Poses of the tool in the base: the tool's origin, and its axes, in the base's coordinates. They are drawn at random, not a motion.
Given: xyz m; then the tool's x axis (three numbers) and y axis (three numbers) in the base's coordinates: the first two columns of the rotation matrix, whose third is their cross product.
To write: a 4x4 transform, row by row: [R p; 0 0 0 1], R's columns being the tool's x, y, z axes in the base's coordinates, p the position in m. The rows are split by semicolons. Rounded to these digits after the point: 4 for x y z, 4 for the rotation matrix.
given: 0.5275, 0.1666, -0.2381, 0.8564, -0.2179, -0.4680, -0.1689, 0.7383, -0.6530
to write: 0.8564, -0.1689, 0.4878, 0.5275; -0.2179, 0.7383, 0.6383, 0.1666; -0.4680, -0.6530, 0.5955, -0.2381; 0, 0, 0, 1
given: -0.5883, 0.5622, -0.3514, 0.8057, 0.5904, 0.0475, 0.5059, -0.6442, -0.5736
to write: 0.8057, 0.5059, -0.3081, -0.5883; 0.5904, -0.6442, 0.4862, 0.5622; 0.0475, -0.5736, -0.8177, -0.3514; 0, 0, 0, 1
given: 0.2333, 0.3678, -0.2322, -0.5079, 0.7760, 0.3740, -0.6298, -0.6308, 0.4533
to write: -0.5079, -0.6298, 0.5877, 0.2333; 0.7760, -0.6308, -0.0053, 0.3678; 0.3740, 0.4533, 0.8091, -0.2322; 0, 0, 0, 1
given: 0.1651, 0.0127, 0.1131, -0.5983, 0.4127, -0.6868, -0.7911, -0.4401, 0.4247
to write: -0.5983, -0.7911, -0.1270, 0.1651; 0.4127, -0.4401, 0.7974, 0.0127; -0.6868, 0.4247, 0.5898, 0.1131; 0, 0, 0, 1
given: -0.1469, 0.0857, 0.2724, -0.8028, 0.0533, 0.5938, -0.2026, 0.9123, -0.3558
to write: -0.8028, -0.2026, -0.5607, -0.1469; 0.0533, 0.9123, -0.4059, 0.0857; 0.5938, -0.3558, -0.7216, 0.2724; 0, 0, 0, 1
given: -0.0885, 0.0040, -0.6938, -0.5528, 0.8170, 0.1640, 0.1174, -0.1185, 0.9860
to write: -0.5528, 0.1174, 0.8250, -0.0885; 0.8170, -0.1185, 0.5643, 0.0040; 0.1640, 0.9860, -0.0304, -0.6938; 0, 0, 0, 1
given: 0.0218, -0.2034, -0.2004, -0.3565, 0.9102, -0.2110, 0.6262, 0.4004, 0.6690
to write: -0.3565, 0.6262, 0.6934, 0.0218; 0.9102, 0.4004, 0.1064, -0.2034; -0.2110, 0.6690, -0.7127, -0.2004; 0, 0, 0, 1
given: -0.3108, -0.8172, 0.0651, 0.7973, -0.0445, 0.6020, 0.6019, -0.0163, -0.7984
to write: 0.7973, 0.6019, 0.0453, -0.3108; -0.0445, -0.0163, 0.9989, -0.8172; 0.6020, -0.7984, 0.0138, 0.0651; 0, 0, 0, 1
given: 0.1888, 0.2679, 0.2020, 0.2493, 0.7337, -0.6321, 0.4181, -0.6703, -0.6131
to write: 0.2493, 0.4181, -0.8735, 0.1888; 0.7337, -0.6703, -0.1114, 0.2679; -0.6321, -0.6131, -0.4739, 0.2020; 0, 0, 0, 1
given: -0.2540, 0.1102, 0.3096, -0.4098, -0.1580, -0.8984, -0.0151, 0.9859, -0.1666
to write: -0.4098, -0.0151, 0.9121, -0.2540; -0.1580, 0.9859, -0.0547, 0.1102; -0.8984, -0.1666, -0.4064, 0.3096; 0, 0, 0, 1
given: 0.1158, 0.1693, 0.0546, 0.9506, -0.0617, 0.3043, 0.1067, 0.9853, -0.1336
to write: 0.9506, 0.1067, -0.2916, 0.1158; -0.0617, 0.9853, 0.1595, 0.1693; 0.3043, -0.1336, 0.9432, 0.0546; 0, 0, 0, 1
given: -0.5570, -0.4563, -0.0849, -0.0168, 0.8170, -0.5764, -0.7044, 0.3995, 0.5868
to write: -0.0168, -0.7044, 0.7097, -0.5570; 0.8170, 0.3995, 0.4159, -0.4563; -0.5764, 0.5868, 0.5688, -0.0849; 0, 0, 0, 1
